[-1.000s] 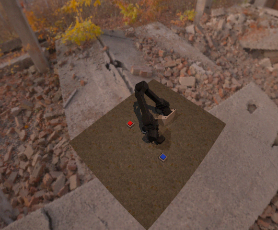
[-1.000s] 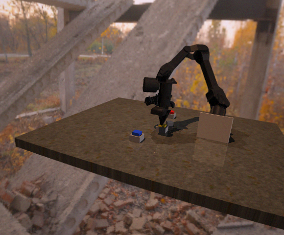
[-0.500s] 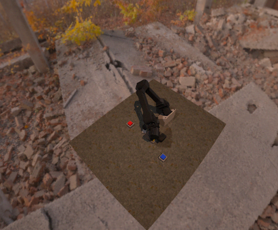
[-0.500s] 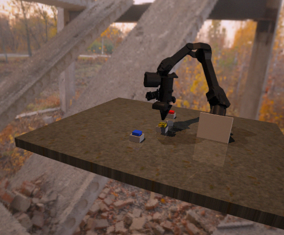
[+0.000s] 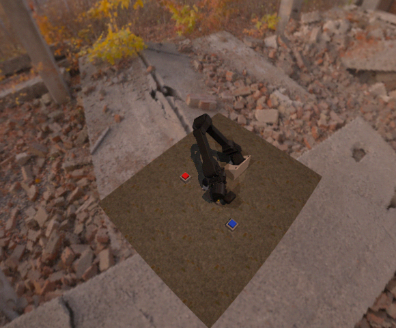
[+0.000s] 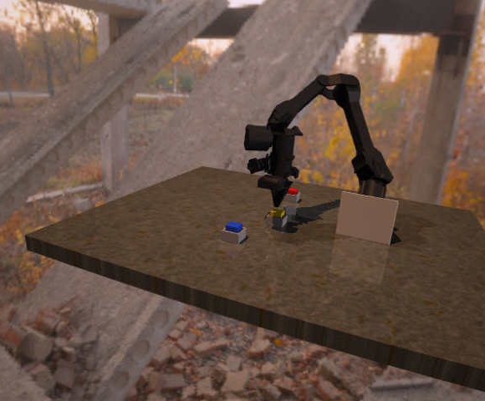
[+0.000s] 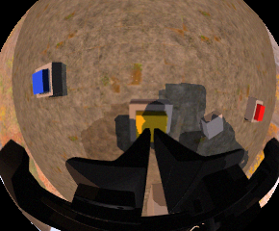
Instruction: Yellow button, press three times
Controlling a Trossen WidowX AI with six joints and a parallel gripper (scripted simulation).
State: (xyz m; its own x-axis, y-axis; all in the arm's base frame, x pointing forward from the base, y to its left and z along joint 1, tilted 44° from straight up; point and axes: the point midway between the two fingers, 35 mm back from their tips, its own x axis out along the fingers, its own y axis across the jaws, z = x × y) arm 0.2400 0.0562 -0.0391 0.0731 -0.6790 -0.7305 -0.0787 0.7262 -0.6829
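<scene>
My gripper tip is now 20 mm above the yellow button. Also, from my gripper tip: small grey block 100 mm to the right, 40 mm below; red button 240 mm to the right, 40 mm ahead, 20 mm below; blue button 160 mm to the left, 50 mm ahead, 20 mm below.
</scene>
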